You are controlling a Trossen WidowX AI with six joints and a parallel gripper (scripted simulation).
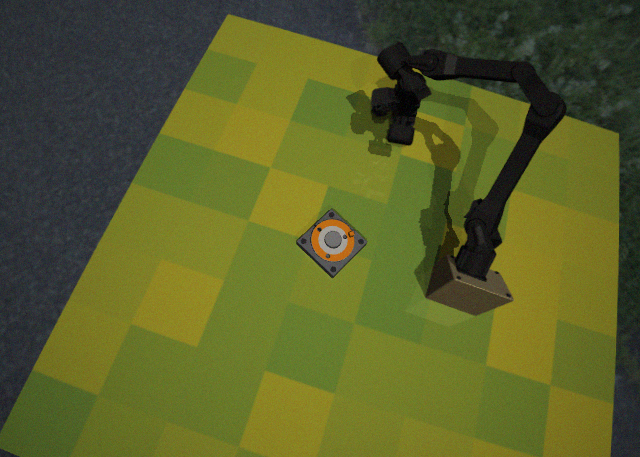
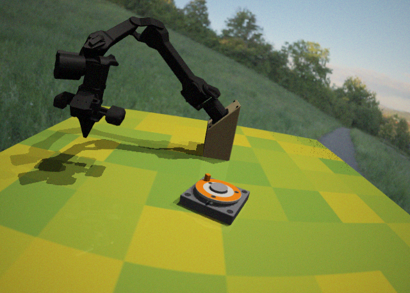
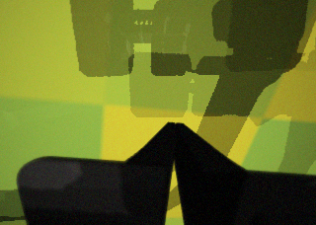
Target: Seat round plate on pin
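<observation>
Right now the base is 6 cm ahead of my gripper tip, 36 cm to the left of it and 5 cm below it.
</observation>
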